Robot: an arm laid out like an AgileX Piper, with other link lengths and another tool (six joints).
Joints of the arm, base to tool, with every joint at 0 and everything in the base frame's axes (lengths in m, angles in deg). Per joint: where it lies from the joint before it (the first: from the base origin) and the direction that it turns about. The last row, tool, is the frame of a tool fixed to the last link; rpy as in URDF.
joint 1: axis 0 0 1 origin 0 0 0.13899
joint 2: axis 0 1 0 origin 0 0 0
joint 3: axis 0 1 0 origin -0.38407 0 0.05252
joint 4: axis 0.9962 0 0.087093 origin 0.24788 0 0.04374
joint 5: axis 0 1 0 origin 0 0 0
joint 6: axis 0.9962 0 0.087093 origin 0.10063 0 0.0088
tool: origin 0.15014 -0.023 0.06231 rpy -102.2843 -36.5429 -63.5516
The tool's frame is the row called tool.
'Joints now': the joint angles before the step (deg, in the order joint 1, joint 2, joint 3, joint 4, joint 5, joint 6). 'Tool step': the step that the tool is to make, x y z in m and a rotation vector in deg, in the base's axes. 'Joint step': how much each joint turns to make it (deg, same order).
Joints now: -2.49, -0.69, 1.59, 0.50, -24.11, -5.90
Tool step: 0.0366, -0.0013, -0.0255, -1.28, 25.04, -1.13
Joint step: 0.01, 2.39, -16.20, -3.10, 38.78, 0.41
